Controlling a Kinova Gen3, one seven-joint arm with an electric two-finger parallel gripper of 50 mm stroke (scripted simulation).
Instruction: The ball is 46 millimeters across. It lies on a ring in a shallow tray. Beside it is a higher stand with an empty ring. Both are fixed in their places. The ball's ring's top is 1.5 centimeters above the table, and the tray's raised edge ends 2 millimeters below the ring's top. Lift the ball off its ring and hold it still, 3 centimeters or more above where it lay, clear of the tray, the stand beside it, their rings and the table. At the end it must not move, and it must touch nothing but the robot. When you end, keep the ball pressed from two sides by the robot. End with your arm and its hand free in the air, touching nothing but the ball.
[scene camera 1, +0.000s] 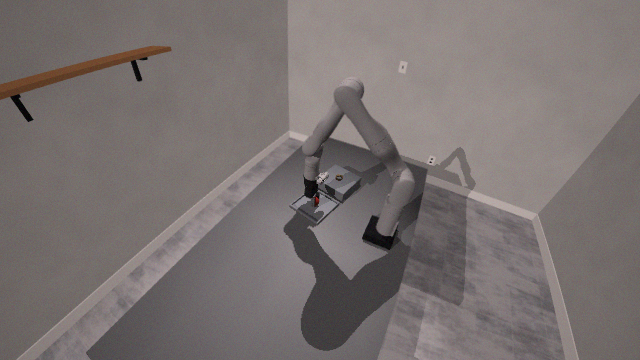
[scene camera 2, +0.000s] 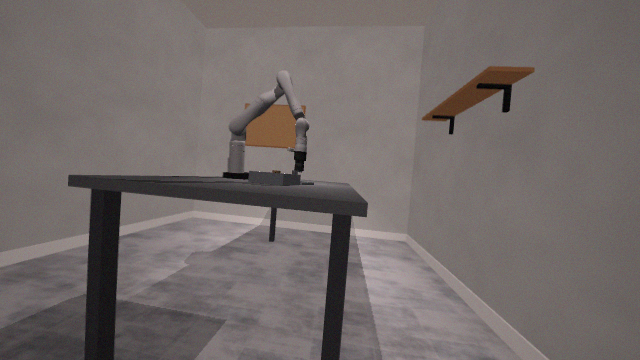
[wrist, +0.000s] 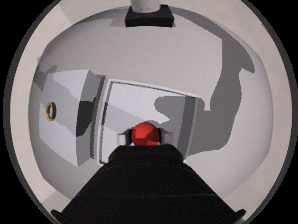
Labels:
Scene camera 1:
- grey stand: 341, 183
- shallow grey tray: 326, 204

